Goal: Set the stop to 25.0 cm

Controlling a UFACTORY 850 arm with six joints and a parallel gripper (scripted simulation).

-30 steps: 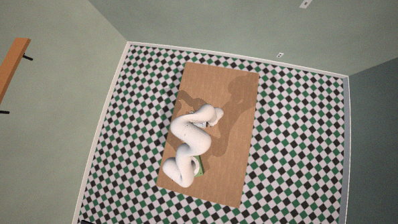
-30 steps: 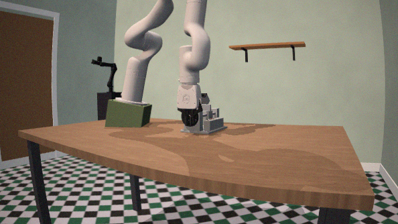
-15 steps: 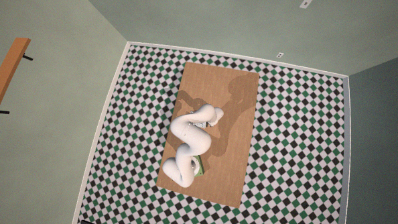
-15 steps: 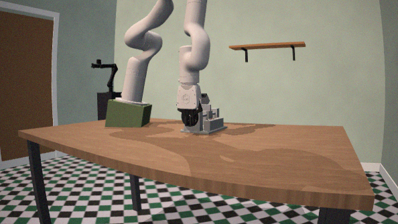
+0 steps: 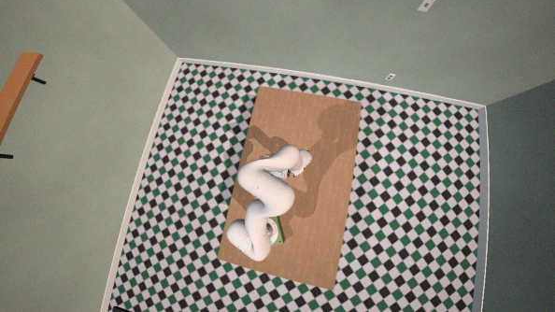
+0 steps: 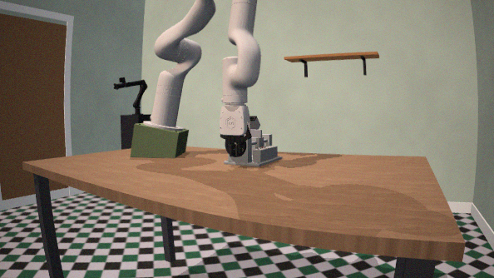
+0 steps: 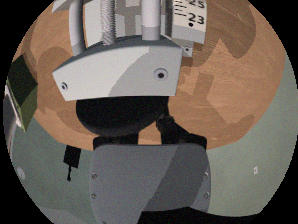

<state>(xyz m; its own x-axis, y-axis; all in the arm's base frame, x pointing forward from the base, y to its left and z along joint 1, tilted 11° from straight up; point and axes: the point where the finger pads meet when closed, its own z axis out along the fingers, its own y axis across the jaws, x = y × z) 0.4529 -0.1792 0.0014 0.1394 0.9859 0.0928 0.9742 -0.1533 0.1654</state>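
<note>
My hand is 2 cm to the right of the handwheel.
</note>
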